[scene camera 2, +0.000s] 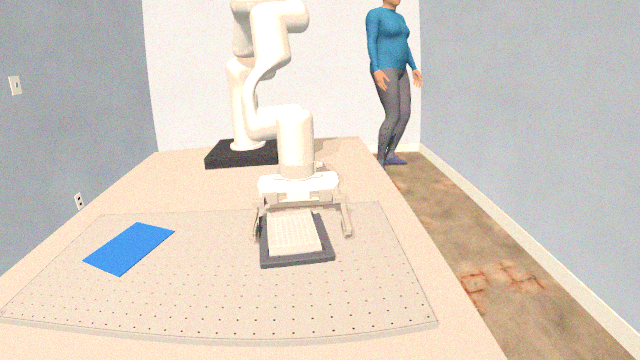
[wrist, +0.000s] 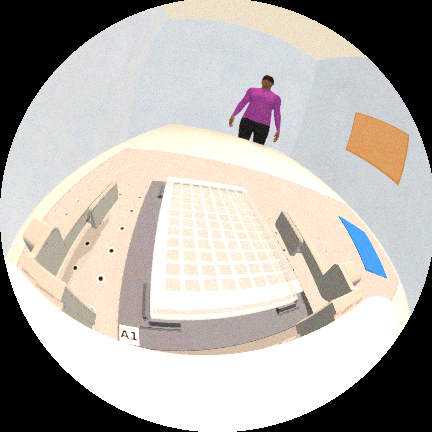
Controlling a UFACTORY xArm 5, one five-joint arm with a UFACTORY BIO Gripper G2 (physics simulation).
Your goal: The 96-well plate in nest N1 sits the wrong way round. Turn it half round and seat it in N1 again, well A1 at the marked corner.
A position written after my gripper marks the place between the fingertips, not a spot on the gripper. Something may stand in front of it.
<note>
In view: my gripper (scene camera 2: 299,235), a white 96-well plate (scene camera 2: 293,232), a blue rectangle (scene camera 2: 121,253) and a dark grey nest (scene camera 2: 303,258).
The white 96-well plate is seen too in the wrist view (wrist: 214,256). My gripper also shows in the wrist view (wrist: 199,202). The blue rectangle shows as well in the wrist view (wrist: 368,255).
</note>
